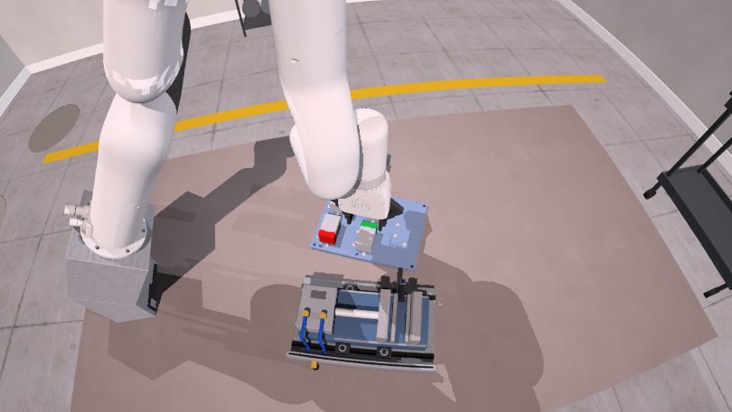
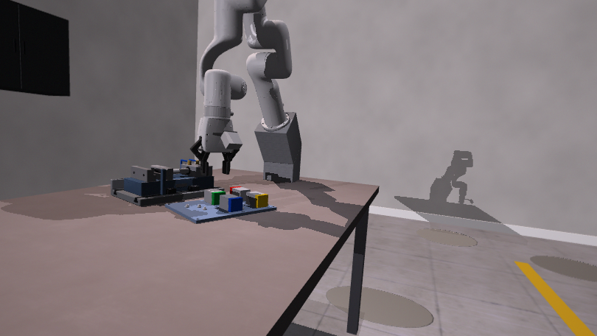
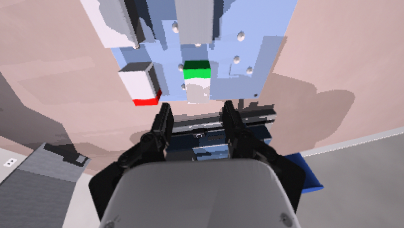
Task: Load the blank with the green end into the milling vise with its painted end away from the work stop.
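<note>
Right now the green-ended blank is 8 cm below my hand. Round my hand: blue infeed plate 3 cm ahead, 4 cm to the left, 11 cm below; then red-ended blank 7 cm behind, 5 cm to the left, 8 cm below; then blue-ended blank 5 cm ahead, 8 cm to the left, 8 cm below.
</note>
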